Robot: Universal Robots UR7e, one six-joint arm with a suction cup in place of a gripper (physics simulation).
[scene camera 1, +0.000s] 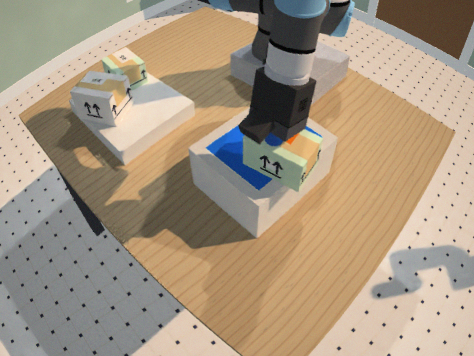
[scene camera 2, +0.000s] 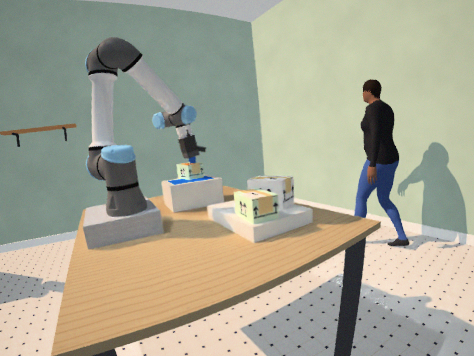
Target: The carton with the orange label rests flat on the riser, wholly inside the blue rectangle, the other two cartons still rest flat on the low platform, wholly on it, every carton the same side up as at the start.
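Seen in the pictures: hand, tool point: (scene camera 1: pixel 272 144) (scene camera 2: pixel 193 165); arm's base, link origin: (scene camera 2: pixel 127 210).
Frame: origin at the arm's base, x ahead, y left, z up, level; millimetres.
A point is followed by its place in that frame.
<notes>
The pale green carton with the orange label (scene camera 1: pixel 272 160) @[x 407, y 306, z 89 mm] (scene camera 2: pixel 189 171) @[x 339, y 230, z 79 mm] is upright, arrows pointing up, at my suction cup (scene camera 1: pixel 274 140) (scene camera 2: pixel 192 160), which is on its top and holds it. It is level over the riser (scene camera 1: pixel 225 192) @[x 466, y 242, z -9 mm] (scene camera 2: pixel 192 196) @[x 308, y 139, z -25 mm]; whether a small gap lies beneath is unclear. In scene camera 1 it covers part of the blue rectangle (scene camera 1: pixel 230 155) @[x 418, y 211, z 37 mm] (scene camera 2: pixel 209 178) @[x 425, y 194, z 35 mm] and reaches past its edge at the lower right. The orange label is mostly hidden. A white-grey carton (scene camera 1: pixel 95 107) @[x 522, y -174, z 24 mm] (scene camera 2: pixel 272 184) @[x 453, y -255, z 51 mm] and another pale green carton (scene camera 1: pixel 122 70) @[x 391, y -231, z 40 mm] (scene camera 2: pixel 250 206) @[x 314, y -325, z 17 mm] stand upright on the low platform (scene camera 1: pixel 160 115) @[x 395, y -63, z -35 mm] (scene camera 2: pixel 280 226) @[x 396, y -356, z -58 mm].
The arm's grey base block (scene camera 1: pixel 330 80) @[x -46, y 169, z -42 mm] (scene camera 2: pixel 122 227) @[x -32, y -94, z -33 mm] stands on the wooden table (scene camera 1: pixel 320 240) @[x 385, y 437, z -83 mm] (scene camera 2: pixel 150 275) @[x -1, y -365, z -83 mm], behind the riser in scene camera 1. A person (scene camera 2: pixel 381 135) in a black top stands on the floor beyond the table. A wall shelf (scene camera 2: pixel 40 129) is at the left.
</notes>
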